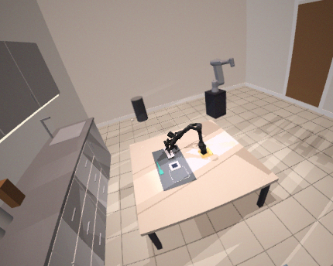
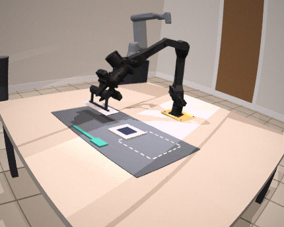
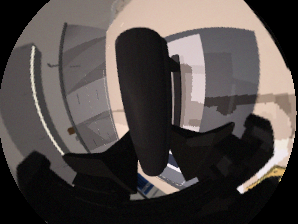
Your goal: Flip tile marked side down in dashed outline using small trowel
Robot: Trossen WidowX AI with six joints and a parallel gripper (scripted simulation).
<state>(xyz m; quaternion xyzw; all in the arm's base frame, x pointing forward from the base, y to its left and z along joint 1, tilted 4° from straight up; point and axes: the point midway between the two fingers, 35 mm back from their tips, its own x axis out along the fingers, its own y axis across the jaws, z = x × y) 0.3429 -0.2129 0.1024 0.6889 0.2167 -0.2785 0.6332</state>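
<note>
Right now the dark grey mat is 140 mm to the left of my gripper tip, 110 mm below it and 20 mm ahead of it. Also, from my gripper tip: tile: 190 mm to the left, 90 mm below, 10 mm ahead; then flat green tool: 160 mm ahead, 130 mm to the left, 90 mm below.
</note>
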